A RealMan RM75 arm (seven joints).
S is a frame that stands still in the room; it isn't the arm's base.
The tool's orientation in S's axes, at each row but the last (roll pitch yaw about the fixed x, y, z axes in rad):
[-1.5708, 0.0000, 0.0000]
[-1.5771, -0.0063, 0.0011]
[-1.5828, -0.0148, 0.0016]
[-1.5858, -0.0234, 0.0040]
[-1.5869, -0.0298, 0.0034]
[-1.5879, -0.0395, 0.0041]
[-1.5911, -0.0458, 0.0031]
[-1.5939, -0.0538, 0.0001]
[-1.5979, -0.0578, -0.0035]
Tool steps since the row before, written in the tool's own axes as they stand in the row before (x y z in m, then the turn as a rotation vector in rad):
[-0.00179, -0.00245, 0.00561, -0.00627, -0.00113, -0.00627]
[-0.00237, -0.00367, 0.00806, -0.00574, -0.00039, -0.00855]
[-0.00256, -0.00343, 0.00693, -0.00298, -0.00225, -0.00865]
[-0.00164, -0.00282, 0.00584, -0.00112, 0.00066, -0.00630]
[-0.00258, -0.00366, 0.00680, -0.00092, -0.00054, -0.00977]
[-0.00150, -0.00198, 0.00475, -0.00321, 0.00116, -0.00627]
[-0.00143, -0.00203, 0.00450, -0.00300, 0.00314, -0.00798]
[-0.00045, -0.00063, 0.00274, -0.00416, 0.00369, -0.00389]
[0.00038, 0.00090, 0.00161, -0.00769, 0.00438, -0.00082]
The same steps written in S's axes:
[-0.00179, 0.00561, 0.00245, -0.00627, -0.00627, 0.00113]
[-0.00240, 0.00808, 0.00360, -0.00573, -0.00855, 0.00041]
[-0.00262, 0.00697, 0.00331, -0.00300, -0.00863, 0.00231]
[-0.00173, 0.00587, 0.00269, -0.00108, -0.00631, -0.00059]
[-0.00271, 0.00685, 0.00347, -0.00091, -0.00976, 0.00067]
[-0.00159, 0.00478, 0.00184, -0.00314, -0.00630, -0.00118]
[-0.00153, 0.00454, 0.00187, -0.00284, -0.00805, -0.00311]
[-0.00048, 0.00275, 0.00054, -0.00396, -0.00397, -0.00382]
[0.00044, 0.00158, -0.00092, -0.00743, -0.00091, -0.00479]

